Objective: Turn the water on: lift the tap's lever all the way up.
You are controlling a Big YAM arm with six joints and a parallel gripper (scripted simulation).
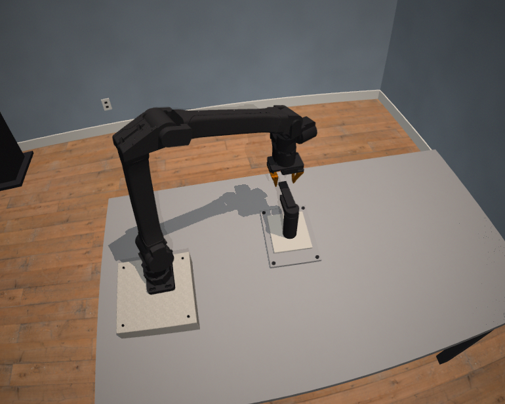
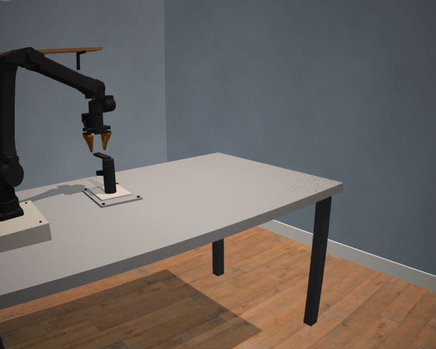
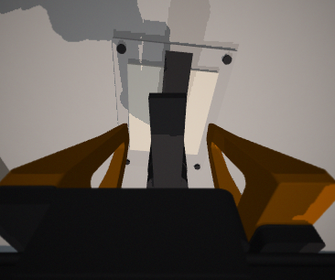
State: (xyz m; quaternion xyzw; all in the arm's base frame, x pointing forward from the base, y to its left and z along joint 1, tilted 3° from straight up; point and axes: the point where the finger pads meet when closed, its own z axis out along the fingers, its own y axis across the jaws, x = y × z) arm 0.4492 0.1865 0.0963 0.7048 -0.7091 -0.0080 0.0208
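My hand is 30 mm to the left of the flat lever and 20 mm above it.
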